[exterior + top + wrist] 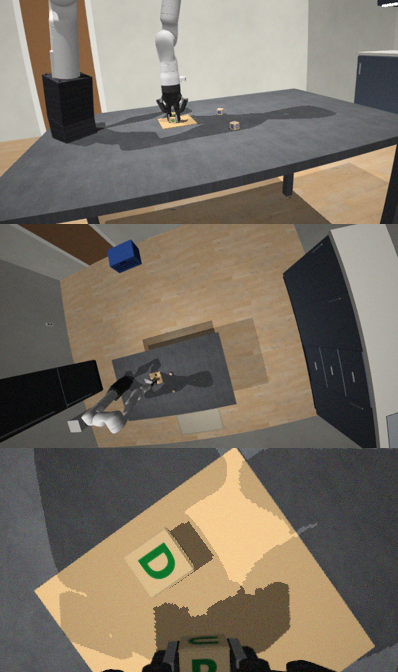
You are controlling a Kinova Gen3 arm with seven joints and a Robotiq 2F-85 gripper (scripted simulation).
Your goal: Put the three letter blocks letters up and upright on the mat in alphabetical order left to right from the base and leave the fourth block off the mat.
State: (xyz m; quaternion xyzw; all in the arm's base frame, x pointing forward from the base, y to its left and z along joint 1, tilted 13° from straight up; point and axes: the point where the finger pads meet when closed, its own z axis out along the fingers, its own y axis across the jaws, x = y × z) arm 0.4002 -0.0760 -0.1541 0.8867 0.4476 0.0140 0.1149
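The mat lies 10 mm ahead of my hand, 20 mm to the left of it and 20 mm below it. From my hand the other things lie so: green-marked block (20 mm ahead, 60 mm to the left, 10 mm below).
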